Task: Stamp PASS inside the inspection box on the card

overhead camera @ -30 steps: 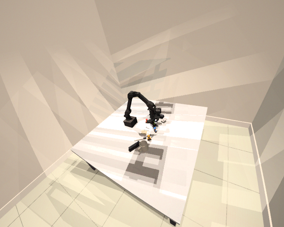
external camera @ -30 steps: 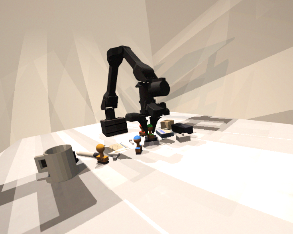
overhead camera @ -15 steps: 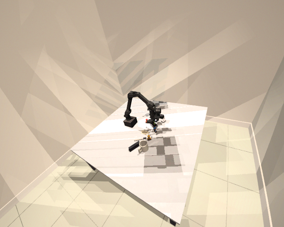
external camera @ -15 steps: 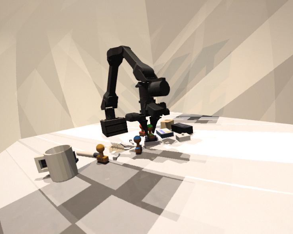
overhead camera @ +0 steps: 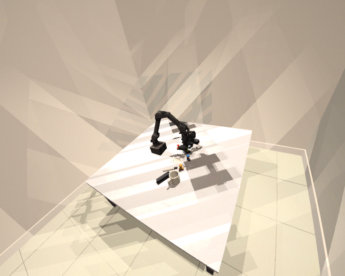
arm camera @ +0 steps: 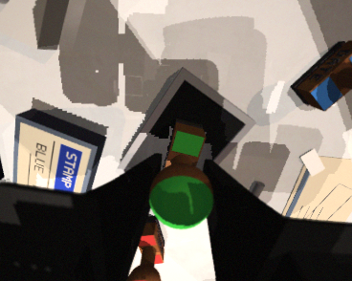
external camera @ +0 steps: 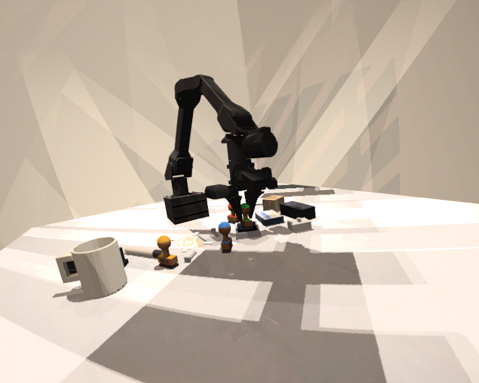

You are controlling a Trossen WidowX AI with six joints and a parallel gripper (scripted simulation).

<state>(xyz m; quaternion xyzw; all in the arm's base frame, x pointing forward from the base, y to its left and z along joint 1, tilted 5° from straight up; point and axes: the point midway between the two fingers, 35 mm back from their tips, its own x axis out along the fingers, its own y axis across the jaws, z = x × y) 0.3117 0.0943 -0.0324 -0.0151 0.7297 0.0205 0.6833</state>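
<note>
The ink pad lies 3 cm below my gripper tip. Round my gripper tip: blue-knobbed stamp 9 cm to the right, 6 cm ahead, 2 cm below; green-knobbed stamp right at my gripper tip; red-knobbed stamp 11 cm behind, 2 cm below, 1 cm to the left.
</note>
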